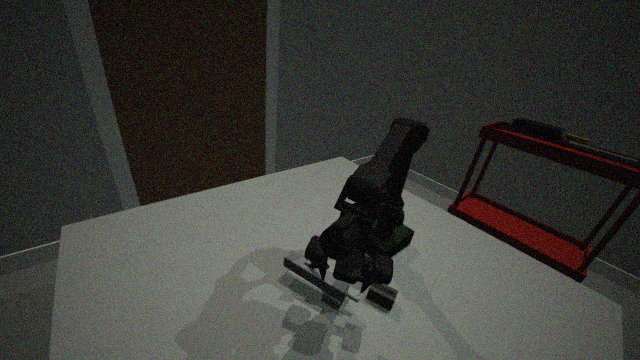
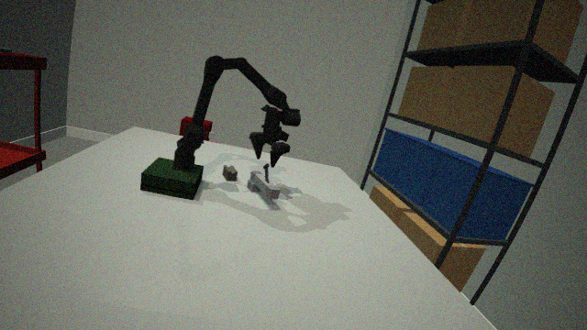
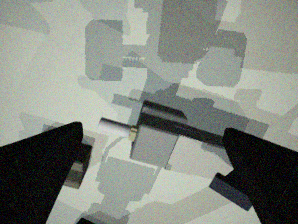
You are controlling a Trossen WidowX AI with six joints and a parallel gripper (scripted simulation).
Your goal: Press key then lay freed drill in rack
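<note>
The drill is 20 mm behind my gripper tip, 30 mm to the right of it and 50 mm below it. From my gripper tip the other things lie so: small dark key 90 mm to the right, 10 mm below; then long grey block 90 mm to the right, 60 mm below.
</note>
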